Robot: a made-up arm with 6 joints. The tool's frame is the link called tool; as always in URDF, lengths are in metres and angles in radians. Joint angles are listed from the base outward.
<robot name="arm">
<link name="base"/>
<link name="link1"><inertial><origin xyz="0.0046 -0.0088 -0.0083"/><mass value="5.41"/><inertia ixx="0.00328" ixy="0" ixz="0" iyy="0.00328" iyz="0" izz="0.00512"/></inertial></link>
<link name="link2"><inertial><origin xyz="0.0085 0.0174 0.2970"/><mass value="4.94"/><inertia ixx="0.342" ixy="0" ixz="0" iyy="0.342" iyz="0" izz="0.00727"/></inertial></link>
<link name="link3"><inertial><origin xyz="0.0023 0.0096 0.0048"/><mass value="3.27"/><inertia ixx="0.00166" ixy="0" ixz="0" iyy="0.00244" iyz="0" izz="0.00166"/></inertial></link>
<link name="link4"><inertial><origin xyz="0.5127 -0.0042 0.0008"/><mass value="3.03"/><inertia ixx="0.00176" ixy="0" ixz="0" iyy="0.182" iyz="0" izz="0.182"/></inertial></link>
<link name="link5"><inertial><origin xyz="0.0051 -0.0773 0.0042"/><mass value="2.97"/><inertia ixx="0.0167" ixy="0" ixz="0" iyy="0.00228" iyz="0" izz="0.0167"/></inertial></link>
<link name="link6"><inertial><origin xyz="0.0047 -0.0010 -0.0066"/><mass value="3.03"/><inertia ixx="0.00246" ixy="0" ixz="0" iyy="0.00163" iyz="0" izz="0.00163"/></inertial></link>
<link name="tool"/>
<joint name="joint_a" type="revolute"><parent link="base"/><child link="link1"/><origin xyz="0 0 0.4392"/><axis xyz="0 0 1"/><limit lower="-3.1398" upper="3.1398"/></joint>
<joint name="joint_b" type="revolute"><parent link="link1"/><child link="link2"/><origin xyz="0 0 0"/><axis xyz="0 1 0"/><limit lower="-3.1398" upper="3.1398"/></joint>
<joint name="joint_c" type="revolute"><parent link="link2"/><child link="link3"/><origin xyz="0 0 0.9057"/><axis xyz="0 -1 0"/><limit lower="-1.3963" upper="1.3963"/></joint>
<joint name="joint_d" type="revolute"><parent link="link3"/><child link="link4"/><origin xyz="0 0 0"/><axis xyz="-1 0 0"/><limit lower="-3.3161" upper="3.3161"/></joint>
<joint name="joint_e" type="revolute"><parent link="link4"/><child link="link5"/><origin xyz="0.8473 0 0"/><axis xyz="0 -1 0"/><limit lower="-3.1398" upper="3.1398"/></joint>
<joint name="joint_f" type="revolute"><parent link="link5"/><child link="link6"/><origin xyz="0 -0.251 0"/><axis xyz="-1 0 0"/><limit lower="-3.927" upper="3.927"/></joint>
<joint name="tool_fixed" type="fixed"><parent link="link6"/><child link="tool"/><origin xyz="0 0 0"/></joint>
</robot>
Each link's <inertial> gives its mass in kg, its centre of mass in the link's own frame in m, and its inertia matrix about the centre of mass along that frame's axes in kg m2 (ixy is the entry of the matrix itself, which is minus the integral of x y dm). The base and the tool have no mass. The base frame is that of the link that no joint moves.
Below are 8 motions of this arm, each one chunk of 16 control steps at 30 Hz.
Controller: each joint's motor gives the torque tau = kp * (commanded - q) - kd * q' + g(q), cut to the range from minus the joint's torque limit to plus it. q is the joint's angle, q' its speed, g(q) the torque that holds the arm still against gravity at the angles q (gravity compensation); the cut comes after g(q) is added. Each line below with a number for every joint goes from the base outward.
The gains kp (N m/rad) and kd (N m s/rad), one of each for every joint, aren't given. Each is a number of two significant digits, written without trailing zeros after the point. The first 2 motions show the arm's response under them.
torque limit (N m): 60 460 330 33 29 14
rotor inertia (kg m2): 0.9 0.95 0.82 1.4 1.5 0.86
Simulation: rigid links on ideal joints. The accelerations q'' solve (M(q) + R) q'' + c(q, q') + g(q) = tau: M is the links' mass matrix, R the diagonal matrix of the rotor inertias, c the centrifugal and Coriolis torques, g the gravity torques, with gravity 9.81 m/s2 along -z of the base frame. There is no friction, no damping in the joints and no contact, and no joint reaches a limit. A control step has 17 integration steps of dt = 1/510 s. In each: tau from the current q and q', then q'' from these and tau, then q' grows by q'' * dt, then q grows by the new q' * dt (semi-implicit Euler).
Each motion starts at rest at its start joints. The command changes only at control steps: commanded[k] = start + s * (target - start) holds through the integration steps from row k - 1 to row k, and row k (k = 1, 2, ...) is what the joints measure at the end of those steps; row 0 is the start. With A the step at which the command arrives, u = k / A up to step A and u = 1 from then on. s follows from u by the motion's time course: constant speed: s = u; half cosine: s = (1 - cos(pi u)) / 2; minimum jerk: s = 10 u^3 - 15 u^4 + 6 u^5; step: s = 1 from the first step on.
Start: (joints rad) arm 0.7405 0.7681 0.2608 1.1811 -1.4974 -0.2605
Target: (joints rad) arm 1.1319 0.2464 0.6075 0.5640 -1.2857 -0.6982
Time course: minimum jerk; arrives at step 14
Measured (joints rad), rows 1 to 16:
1: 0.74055 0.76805 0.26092 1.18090 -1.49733 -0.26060
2: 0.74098 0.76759 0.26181 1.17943 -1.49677 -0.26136
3: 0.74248 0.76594 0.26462 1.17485 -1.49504 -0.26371
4: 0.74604 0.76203 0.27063 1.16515 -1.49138 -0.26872
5: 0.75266 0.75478 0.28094 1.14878 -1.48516 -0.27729
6: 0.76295 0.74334 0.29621 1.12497 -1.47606 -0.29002
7: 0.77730 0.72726 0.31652 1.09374 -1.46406 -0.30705
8: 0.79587 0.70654 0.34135 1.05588 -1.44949 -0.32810
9: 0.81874 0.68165 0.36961 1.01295 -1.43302 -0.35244
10: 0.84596 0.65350 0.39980 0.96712 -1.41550 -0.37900
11: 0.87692 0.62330 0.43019 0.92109 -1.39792 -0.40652
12: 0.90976 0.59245 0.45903 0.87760 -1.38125 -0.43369
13: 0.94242 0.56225 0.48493 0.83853 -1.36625 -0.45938
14: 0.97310 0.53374 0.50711 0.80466 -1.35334 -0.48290
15: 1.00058 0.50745 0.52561 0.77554 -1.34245 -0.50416
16: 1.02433 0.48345 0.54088 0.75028 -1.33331 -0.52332
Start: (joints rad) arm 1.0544 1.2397 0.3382 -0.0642 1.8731 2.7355
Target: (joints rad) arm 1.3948 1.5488 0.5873 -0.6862 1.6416 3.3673
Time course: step
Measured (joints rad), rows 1 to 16:
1: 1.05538 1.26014 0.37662 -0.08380 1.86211 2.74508
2: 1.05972 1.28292 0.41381 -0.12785 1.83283 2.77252
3: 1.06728 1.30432 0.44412 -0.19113 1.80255 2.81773
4: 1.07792 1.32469 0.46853 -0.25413 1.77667 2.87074
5: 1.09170 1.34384 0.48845 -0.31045 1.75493 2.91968
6: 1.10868 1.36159 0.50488 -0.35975 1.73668 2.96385
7: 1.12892 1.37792 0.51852 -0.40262 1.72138 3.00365
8: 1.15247 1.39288 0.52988 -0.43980 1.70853 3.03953
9: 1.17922 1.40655 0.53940 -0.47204 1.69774 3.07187
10: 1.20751 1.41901 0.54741 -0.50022 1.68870 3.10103
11: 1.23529 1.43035 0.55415 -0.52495 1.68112 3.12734
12: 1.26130 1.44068 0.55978 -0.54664 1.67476 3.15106
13: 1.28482 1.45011 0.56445 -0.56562 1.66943 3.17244
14: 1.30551 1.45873 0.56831 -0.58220 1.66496 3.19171
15: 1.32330 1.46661 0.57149 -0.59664 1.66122 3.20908
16: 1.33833 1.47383 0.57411 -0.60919 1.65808 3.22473
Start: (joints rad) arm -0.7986 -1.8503 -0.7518 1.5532 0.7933 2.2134
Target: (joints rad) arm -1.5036 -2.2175 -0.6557 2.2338 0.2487 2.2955
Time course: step
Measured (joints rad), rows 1 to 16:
1: -0.80211 -1.87129 -0.74188 1.56372 0.78159 2.21898
2: -0.81198 -1.90073 -0.72707 1.59375 0.74848 2.22634
3: -0.82784 -1.92831 -0.71397 1.64304 0.69424 2.23308
4: -0.84967 -1.95360 -0.70293 1.70889 0.62698 2.23917
5: -0.87884 -1.97673 -0.69378 1.77455 0.56652 2.24468
6: -0.91587 -1.99788 -0.68617 1.83277 0.51545 2.24965
7: -0.96069 -2.01719 -0.67981 1.88340 0.47255 2.25414
8: -1.01315 -2.03483 -0.67441 1.92725 0.43655 2.25817
9: -1.07267 -2.05094 -0.66980 1.96538 0.40633 2.26181
10: -1.13290 -2.06563 -0.66604 2.00012 0.38099 2.26510
11: -1.18797 -2.07899 -0.66320 2.03175 0.35974 2.26810
12: -1.23628 -2.09113 -0.66112 2.05984 0.34191 2.27080
13: -1.27783 -2.10218 -0.65963 2.08437 0.32695 2.27325
14: -1.31322 -2.11224 -0.65856 2.10562 0.31439 2.27546
15: -1.34321 -2.12141 -0.65780 2.12392 0.30385 2.27745
16: -1.36855 -2.12976 -0.65726 2.13964 0.29500 2.27924

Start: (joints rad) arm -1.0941 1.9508 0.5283 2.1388 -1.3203 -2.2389
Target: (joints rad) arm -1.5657 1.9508 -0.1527 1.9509 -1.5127 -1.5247
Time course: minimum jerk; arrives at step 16
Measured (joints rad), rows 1 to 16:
1: -1.09414 1.95076 0.52809 2.13876 -1.32035 -2.23879
2: -1.09451 1.95048 0.52657 2.13851 -1.32069 -2.23795
3: -1.09587 1.94981 0.52196 2.13770 -1.32179 -2.23529
4: -1.09917 1.94871 0.51234 2.13596 -1.32416 -2.22949
5: -1.10552 1.94728 0.49604 2.13292 -1.32827 -2.21934
6: -1.11583 1.94568 0.47195 2.12820 -1.33445 -2.20391
7: -1.13080 1.94411 0.43968 2.12159 -1.34285 -2.18267
8: -1.15099 1.94281 0.39962 2.11307 -1.35339 -2.15555
9: -1.17676 1.94193 0.35290 2.10277 -1.36582 -2.12292
10: -1.20787 1.94160 0.30130 2.09089 -1.37969 -2.08564
11: -1.24313 1.94183 0.24708 2.07770 -1.39442 -2.04500
12: -1.28066 1.94260 0.19269 2.06371 -1.40936 -2.00257
13: -1.31839 1.94382 0.14060 2.04964 -1.42383 -1.96002
14: -1.35432 1.94534 0.09295 2.03617 -1.43724 -1.91888
15: -1.38685 1.94699 0.05127 2.02389 -1.44913 -1.88043
16: -1.41507 1.94857 0.01609 2.01314 -1.45931 -1.84537

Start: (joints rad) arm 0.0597 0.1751 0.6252 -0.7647 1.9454 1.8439
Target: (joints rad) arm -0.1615 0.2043 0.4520 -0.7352 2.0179 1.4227
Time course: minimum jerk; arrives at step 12
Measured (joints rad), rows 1 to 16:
1: 0.05963 0.17508 0.62508 -0.76469 1.94544 1.84375
2: 0.05909 0.17500 0.62425 -0.76460 1.94573 1.84265
3: 0.05728 0.17486 0.62181 -0.76433 1.94660 1.83929
4: 0.05325 0.17476 0.61693 -0.76379 1.94842 1.83232
5: 0.04623 0.17485 0.60906 -0.76287 1.95140 1.82074
6: 0.03582 0.17528 0.59812 -0.76155 1.95562 1.80414
7: 0.02211 0.17618 0.58448 -0.75984 1.96094 1.78281
8: 0.00569 0.17757 0.56898 -0.75782 1.96706 1.75769
9: -0.01246 0.17943 0.55270 -0.75561 1.97357 1.73027
10: -0.03114 0.18164 0.53687 -0.75336 1.97998 1.70225
11: -0.04914 0.18403 0.52252 -0.75119 1.98588 1.67526
12: -0.06552 0.18638 0.51025 -0.74919 1.99100 1.65040
13: -0.07990 0.18852 0.50003 -0.74739 1.99532 1.62791
14: -0.09228 0.19039 0.49158 -0.74577 1.99895 1.60765
15: -0.10286 0.19202 0.48460 -0.74434 2.00200 1.58938
16: -0.11187 0.19342 0.47886 -0.74309 2.00456 1.57292

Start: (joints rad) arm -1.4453 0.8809 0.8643 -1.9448 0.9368 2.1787
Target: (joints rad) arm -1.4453 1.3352 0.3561 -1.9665 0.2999 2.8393
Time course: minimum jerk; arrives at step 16
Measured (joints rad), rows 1 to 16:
1: -1.44530 0.88091 0.86417 -1.94482 0.93665 2.17880
2: -1.44531 0.88105 0.86319 -1.94495 0.93551 2.17958
3: -1.44533 0.88172 0.86015 -1.94531 0.93188 2.18207
4: -1.44536 0.88357 0.85363 -1.94600 0.92405 2.18745
5: -1.44540 0.88736 0.84236 -1.94703 0.91045 2.19688
6: -1.44544 0.89388 0.82540 -1.94839 0.89005 2.21122
7: -1.44548 0.90372 0.80234 -1.95001 0.86238 2.23094
8: -1.44553 0.91727 0.77334 -1.95177 0.82762 2.25612
9: -1.44558 0.93458 0.73912 -1.95357 0.78654 2.28637
10: -1.44564 0.95541 0.70092 -1.95528 0.74060 2.32089
11: -1.44570 0.97917 0.66035 -1.95678 0.69175 2.35847
12: -1.44575 1.00500 0.61927 -1.95801 0.64224 2.39769
13: -1.44579 1.03187 0.57956 -1.95890 0.59427 2.43701
14: -1.44580 1.05868 0.54291 -1.95946 0.54984 2.47500
15: -1.44577 1.08441 0.51060 -1.95974 0.51043 2.51051
16: -1.44570 1.10832 0.48318 -1.95985 0.47667 2.54288

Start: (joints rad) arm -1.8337 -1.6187 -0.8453 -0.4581 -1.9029 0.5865
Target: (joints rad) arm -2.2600 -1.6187 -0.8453 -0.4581 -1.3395 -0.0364
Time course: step
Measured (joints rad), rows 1 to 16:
1: -1.83970 -1.61859 -0.84549 -0.45809 -1.89159 0.57700
2: -1.85701 -1.61847 -0.84569 -0.45813 -1.85893 0.54955
3: -1.88562 -1.61837 -0.84584 -0.45815 -1.80491 0.50432
4: -1.92547 -1.61831 -0.84592 -0.45813 -1.73579 0.45203
5: -1.97052 -1.61838 -0.84574 -0.45808 -1.67255 0.40387
6: -2.01194 -1.61851 -0.84546 -0.45795 -1.61904 0.36038
7: -2.04798 -1.61864 -0.84522 -0.45781 -1.57409 0.32118
8: -2.07890 -1.61874 -0.84505 -0.45770 -1.53637 0.28585
9: -2.10534 -1.61881 -0.84494 -0.45764 -1.50472 0.25402
10: -2.12792 -1.61886 -0.84488 -0.45762 -1.47815 0.22533
11: -2.14721 -1.61890 -0.84486 -0.45762 -1.45585 0.19947
12: -2.16368 -1.61893 -0.84485 -0.45763 -1.43715 0.17617
13: -2.17775 -1.61894 -0.84486 -0.45766 -1.42144 0.15517
14: -2.18976 -1.61895 -0.84488 -0.45769 -1.40827 0.13625
15: -2.20002 -1.61895 -0.84491 -0.45772 -1.39721 0.11920
16: -2.20878 -1.61895 -0.84494 -0.45775 -1.38793 0.10383

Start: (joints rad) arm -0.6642 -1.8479 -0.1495 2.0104 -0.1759 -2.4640
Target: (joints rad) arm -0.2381 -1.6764 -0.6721 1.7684 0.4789 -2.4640
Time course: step
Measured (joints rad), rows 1 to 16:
1: -0.66225 -1.84512 -0.17724 1.99343 -0.16456 -2.46411
2: -0.65503 -1.83662 -0.24901 1.96329 -0.13180 -2.46423
3: -0.64125 -1.82159 -0.32091 1.93851 -0.07740 -2.46424
4: -0.62051 -1.80646 -0.38204 1.91813 -0.00255 -2.46422
5: -0.59229 -1.79303 -0.43274 1.90058 0.07340 -2.46420
6: -0.55612 -1.78133 -0.47447 1.88518 0.13849 -2.46417
7: -0.51420 -1.77115 -0.50873 1.87078 0.19321 -2.46414
8: -0.47328 -1.76221 -0.53688 1.85659 0.23912 -2.46408
9: -0.43664 -1.75428 -0.56012 1.84347 0.27764 -2.46403
10: -0.40512 -1.74716 -0.57937 1.83195 0.30997 -2.46398
11: -0.37850 -1.74074 -0.59534 1.82211 0.33711 -2.46395
12: -0.35619 -1.73493 -0.60859 1.81380 0.35989 -2.46392
13: -0.33752 -1.72967 -0.61958 1.80683 0.37901 -2.46390
14: -0.32189 -1.72489 -0.62868 1.80097 0.39506 -2.46389
15: -0.30879 -1.72056 -0.63622 1.79604 0.40853 -2.46388
16: -0.29779 -1.71663 -0.64246 1.79189 0.41984 -2.46388

